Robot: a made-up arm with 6 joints. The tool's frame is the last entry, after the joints. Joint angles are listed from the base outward. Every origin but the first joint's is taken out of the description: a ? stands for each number. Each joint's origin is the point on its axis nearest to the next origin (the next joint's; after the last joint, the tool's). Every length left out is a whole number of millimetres.
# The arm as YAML. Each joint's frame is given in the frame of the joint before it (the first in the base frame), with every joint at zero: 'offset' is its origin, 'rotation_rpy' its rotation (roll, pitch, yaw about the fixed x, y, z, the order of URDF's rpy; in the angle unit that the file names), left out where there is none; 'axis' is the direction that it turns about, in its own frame. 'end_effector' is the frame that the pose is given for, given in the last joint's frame.
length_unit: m
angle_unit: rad
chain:
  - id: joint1
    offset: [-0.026, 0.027, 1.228]
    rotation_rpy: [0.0, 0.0, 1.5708]
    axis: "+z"
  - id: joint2
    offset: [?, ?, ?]
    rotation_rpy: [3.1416, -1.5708, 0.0]
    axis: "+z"
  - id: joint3
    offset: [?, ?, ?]
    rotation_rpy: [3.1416, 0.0, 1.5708]
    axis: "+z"
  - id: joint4
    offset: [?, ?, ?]
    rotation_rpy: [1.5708, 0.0, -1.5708]
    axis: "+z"
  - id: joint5
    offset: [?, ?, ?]
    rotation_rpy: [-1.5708, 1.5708, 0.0]
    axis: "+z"
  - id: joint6
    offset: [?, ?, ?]
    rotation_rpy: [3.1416, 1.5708, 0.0]
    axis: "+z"
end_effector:
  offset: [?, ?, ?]
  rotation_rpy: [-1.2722, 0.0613, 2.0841]
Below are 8 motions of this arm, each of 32 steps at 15 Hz.
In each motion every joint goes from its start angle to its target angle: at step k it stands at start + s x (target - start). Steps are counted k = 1, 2, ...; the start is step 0. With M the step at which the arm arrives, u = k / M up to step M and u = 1 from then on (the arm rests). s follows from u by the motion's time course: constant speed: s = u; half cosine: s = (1 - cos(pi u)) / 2; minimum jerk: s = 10 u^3 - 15 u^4 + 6 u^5.
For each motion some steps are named. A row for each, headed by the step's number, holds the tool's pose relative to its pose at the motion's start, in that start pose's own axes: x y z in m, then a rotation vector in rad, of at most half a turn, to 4 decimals.
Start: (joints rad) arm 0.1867 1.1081 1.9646 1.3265 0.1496 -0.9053
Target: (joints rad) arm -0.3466 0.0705 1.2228 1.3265 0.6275 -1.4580
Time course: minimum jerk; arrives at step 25
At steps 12, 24, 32:
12: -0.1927 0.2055 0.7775 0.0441 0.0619 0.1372
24: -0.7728 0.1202 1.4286 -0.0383 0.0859 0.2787
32: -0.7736 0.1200 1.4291 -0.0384 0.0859 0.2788

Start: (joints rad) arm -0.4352 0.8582 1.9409 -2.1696 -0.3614 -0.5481
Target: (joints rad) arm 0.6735 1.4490 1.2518 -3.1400 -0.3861 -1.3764
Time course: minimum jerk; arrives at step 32
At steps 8, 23, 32:
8: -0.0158 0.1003 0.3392 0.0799 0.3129 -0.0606
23: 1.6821 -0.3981 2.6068 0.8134 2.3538 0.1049
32: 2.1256 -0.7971 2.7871 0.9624 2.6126 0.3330

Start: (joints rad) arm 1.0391 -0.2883 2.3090 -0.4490 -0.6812 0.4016
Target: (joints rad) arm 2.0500 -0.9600 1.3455 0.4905 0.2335 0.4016
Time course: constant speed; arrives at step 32
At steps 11, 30, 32:
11: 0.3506 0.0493 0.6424 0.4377 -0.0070 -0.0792
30: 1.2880 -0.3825 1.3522 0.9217 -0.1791 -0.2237
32: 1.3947 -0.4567 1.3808 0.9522 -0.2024 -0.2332

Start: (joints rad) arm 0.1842 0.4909 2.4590 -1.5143 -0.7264 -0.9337
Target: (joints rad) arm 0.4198 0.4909 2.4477 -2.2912 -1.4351 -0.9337
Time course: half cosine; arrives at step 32
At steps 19, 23, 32:
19: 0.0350 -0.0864 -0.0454 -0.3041 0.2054 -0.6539
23: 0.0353 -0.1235 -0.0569 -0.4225 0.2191 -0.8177
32: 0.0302 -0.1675 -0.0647 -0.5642 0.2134 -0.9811

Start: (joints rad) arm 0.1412 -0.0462 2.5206 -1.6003 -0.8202 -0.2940
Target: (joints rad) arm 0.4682 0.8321 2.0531 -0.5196 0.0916 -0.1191
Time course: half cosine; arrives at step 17
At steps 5, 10, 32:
5: 0.1261 0.0091 0.6209 0.3567 0.0347 0.1235
10: 0.9000 -0.2653 1.7274 1.0373 -0.0980 0.1335
32: 1.9017 -0.6628 2.1228 1.3254 -0.3766 -0.0989

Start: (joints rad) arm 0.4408 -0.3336 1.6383 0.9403 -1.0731 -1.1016
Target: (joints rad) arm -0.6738 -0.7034 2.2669 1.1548 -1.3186 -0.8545
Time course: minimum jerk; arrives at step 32
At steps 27, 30, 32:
27: 0.3840 -2.5714 0.3951 0.3665 0.1378 1.3171
30: 0.4541 -2.6292 0.4011 0.3643 0.1449 1.3518
32: 0.4599 -2.6337 0.4016 0.3641 0.1455 1.3546

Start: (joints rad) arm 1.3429 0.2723 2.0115 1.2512 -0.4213 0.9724
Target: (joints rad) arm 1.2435 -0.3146 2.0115 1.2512 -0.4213 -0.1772
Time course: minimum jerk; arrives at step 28
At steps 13, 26, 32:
13: 0.6291 -0.0868 0.3272 0.1991 0.4628 -0.3444
26: 1.3624 -0.4736 0.7675 0.6141 1.0733 -0.6454
32: 1.3662 -0.4767 0.7700 0.6170 1.0768 -0.6465

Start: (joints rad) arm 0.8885 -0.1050 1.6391 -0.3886 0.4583 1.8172
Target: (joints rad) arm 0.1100 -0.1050 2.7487 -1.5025 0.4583 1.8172
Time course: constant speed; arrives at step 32
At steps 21, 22, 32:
21: -0.2250 0.0536 1.4222 0.6164 0.5022 -0.0169
22: -0.2513 0.0216 1.4865 0.6382 0.5373 0.0003
32: -0.5114 -0.4577 2.0359 0.7759 0.9169 0.2561

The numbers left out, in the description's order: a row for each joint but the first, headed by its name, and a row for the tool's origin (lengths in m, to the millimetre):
joint2: 0.001 -0.128 0.0
joint3: 0.999 -0.022 0.0
joint4: 1.705 0.269 0.0
joint5: 0.003 -0.014 0.0
joint6: 0.188 -0.007 0.0
tool: 0.022 -0.015 0.0

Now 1 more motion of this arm.
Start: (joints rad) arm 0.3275 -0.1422 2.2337 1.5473 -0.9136 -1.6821
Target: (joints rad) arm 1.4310 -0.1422 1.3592 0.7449 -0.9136 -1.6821
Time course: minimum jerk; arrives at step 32
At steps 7, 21, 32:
7: 0.1582 0.0872 -0.0119 0.0057 -0.0203 -0.1431
21: 1.5307 -0.1416 -0.0088 0.0473 -0.0274 -1.5782
32: 1.6926 -0.5147 -0.0417 0.0431 0.0214 -2.0492

